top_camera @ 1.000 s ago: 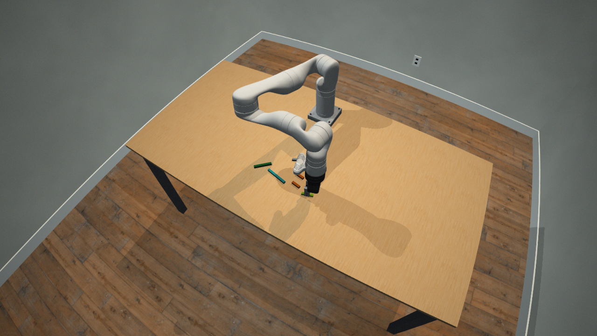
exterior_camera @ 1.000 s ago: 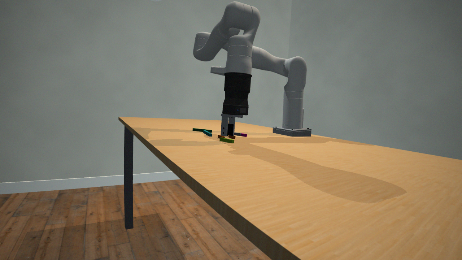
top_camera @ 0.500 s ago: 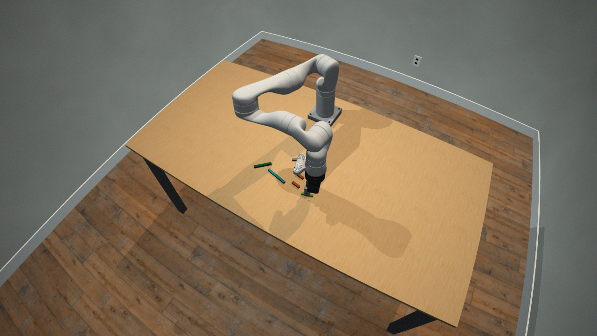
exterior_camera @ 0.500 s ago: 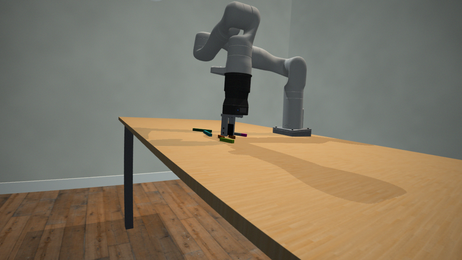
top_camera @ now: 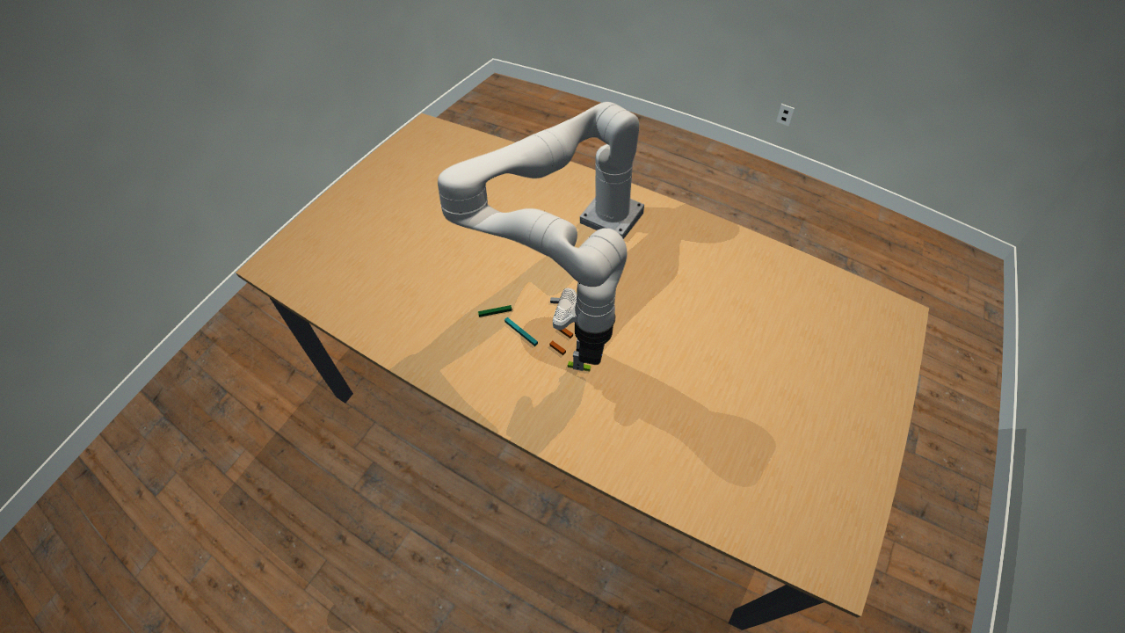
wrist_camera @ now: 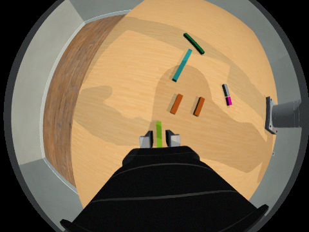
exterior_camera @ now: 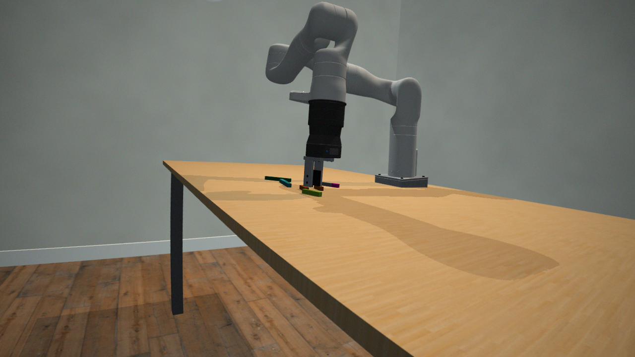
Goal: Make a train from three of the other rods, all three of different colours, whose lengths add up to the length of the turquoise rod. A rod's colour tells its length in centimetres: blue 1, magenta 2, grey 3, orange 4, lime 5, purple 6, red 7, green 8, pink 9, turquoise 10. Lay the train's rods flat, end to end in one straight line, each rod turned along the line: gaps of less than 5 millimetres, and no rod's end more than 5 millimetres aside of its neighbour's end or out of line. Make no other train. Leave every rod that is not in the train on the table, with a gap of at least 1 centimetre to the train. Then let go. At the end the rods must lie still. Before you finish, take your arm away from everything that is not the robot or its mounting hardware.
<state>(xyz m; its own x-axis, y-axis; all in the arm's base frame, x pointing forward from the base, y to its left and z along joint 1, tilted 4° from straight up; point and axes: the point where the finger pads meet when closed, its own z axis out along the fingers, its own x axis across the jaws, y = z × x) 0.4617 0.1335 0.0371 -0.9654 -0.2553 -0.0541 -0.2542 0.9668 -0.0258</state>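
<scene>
The lime rod is 3 cm below my hand. Also, from my hand: grey rod 14 cm behind, 13 cm to the right, 3 cm below; turquoise rod 2 cm behind, 16 cm to the right, 3 cm below; magenta rod 15 cm behind, 11 cm to the right, 3 cm below.
</scene>
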